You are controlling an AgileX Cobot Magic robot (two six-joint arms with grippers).
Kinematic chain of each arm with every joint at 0, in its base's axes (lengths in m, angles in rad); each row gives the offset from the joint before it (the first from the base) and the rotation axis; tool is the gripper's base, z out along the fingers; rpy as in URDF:
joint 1: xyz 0 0 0.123 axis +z
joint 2: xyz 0 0 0 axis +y
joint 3: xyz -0.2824 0 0.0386 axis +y
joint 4: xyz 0.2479 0 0.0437 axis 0.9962 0 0.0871
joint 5: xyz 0 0 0 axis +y
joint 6: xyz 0.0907 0 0.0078 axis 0.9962 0 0.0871
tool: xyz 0 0 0 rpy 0 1.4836 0
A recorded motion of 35 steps. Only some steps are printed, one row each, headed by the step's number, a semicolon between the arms.
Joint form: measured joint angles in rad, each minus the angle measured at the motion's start. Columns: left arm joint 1, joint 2, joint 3, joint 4, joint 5, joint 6; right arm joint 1, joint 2, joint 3, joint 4, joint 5, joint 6.
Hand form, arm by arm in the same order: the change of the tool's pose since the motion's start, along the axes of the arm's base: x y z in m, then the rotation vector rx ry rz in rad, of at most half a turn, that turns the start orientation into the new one. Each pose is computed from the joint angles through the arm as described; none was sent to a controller.
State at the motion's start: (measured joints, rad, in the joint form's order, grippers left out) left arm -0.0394 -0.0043 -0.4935 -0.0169 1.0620 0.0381; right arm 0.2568 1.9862 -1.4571 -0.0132 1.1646 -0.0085
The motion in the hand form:
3: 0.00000 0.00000 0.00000 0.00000 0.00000 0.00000; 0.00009 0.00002 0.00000 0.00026 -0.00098 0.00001
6: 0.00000 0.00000 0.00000 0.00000 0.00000 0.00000; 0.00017 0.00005 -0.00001 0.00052 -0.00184 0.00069
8: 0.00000 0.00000 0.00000 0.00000 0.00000 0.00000; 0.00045 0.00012 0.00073 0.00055 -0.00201 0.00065
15: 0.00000 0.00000 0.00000 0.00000 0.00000 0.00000; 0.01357 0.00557 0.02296 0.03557 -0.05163 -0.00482
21: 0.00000 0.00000 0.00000 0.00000 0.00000 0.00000; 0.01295 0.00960 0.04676 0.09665 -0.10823 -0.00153
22: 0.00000 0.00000 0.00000 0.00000 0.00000 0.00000; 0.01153 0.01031 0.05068 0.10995 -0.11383 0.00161
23: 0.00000 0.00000 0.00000 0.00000 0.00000 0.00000; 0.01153 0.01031 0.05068 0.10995 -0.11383 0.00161
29: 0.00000 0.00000 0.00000 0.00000 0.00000 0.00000; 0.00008 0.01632 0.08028 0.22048 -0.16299 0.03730
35: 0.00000 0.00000 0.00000 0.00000 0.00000 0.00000; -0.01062 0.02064 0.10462 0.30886 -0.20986 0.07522
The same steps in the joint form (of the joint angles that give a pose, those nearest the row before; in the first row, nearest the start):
3: 0.0000 0.0000 0.0000 0.0000 0.0000 0.0000; 0.0000 0.0000 0.0000 0.0000 -0.0010 0.0000
6: 0.0000 0.0000 0.0000 0.0000 0.0000 0.0000; 0.0000 0.0000 0.0000 0.0000 -0.0019 -0.0007
8: 0.0000 0.0000 0.0000 0.0000 0.0000 0.0000; 0.0000 0.0000 -0.0031 0.0000 0.0010 -0.0007
15: 0.0000 0.0000 0.0000 0.0000 0.0000 0.0000; 0.0000 0.0067 -0.1067 0.0230 0.0410 -0.0040
21: 0.0000 0.0000 0.0000 0.0000 0.0000 0.0000; 0.0000 -0.0335 -0.1375 0.0707 0.0422 -0.0223
22: 0.0000 0.0000 0.0000 0.0000 0.0000 0.0000; 0.0000 -0.0432 -0.1375 0.0830 0.0434 -0.0290
23: 0.0000 0.0000 0.0000 0.0000 0.0000 0.0000; 0.0000 -0.0432 -0.1375 0.0830 0.0434 -0.0290
29: 0.0000 0.0000 0.0000 0.0000 0.0000 0.0000; 0.0000 -0.1164 -0.1375 0.1860 0.0465 -0.0916
35: 0.0000 0.0000 0.0000 0.0000 0.0000 0.0000; 0.0000 -0.1763 -0.1375 0.2687 0.0475 -0.1463

